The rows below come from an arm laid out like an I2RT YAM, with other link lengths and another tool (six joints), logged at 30 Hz.
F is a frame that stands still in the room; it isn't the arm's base.
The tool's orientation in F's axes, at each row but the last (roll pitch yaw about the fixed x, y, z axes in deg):
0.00 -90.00 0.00
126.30 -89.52 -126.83
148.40 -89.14 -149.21
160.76 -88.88 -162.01
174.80 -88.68 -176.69
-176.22 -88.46 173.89
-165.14 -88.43 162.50
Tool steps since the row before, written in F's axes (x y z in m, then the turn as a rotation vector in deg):
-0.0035 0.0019 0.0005 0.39 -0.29 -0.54
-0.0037 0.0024 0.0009 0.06 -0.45 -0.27
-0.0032 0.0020 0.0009 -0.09 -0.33 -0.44
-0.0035 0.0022 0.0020 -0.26 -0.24 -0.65
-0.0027 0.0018 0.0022 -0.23 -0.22 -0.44
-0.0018 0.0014 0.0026 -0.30 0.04 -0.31
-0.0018 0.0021 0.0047 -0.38 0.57 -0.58
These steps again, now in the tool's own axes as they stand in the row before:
0.0005 0.0019 0.0035 -0.54 -0.29 -0.39
0.0009 0.0024 0.0037 -0.27 -0.45 -0.06
0.0009 0.0020 0.0032 -0.44 -0.33 0.09
0.0021 0.0021 0.0035 -0.64 -0.25 0.27
0.0023 0.0017 0.0027 -0.43 -0.23 0.23
0.0027 0.0013 0.0018 -0.30 0.03 0.31
0.0048 0.0020 0.0018 -0.57 0.56 0.42

